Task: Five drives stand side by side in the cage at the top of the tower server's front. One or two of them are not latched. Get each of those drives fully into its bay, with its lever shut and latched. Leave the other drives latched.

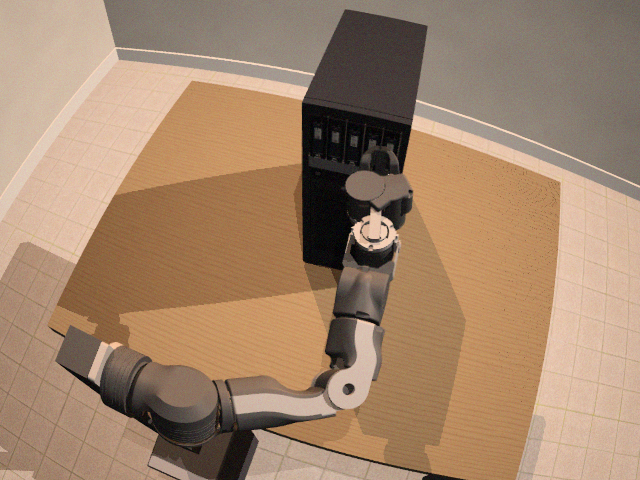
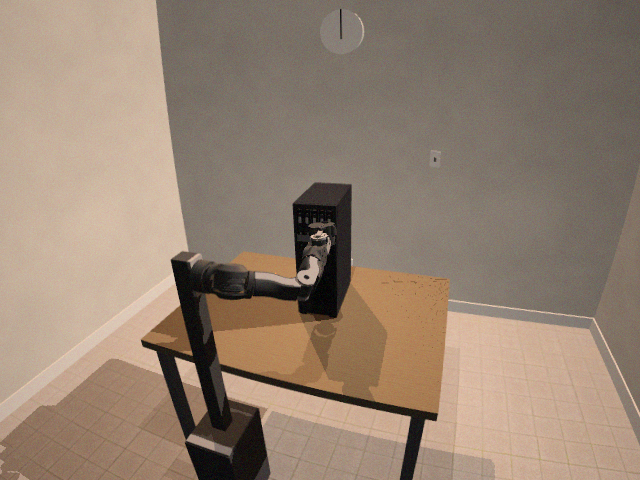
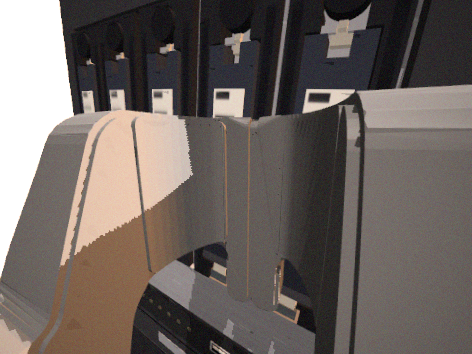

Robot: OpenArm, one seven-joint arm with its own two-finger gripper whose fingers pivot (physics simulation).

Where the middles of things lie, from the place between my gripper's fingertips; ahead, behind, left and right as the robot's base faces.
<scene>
My gripper is now 8 cm to the right of the drive lever (image 3: 117,73) and 1 cm below it. Also, from my hand: black tower server (image 1: 370,71) (17 cm below, 16 cm ahead, 5 cm to the left).
</scene>
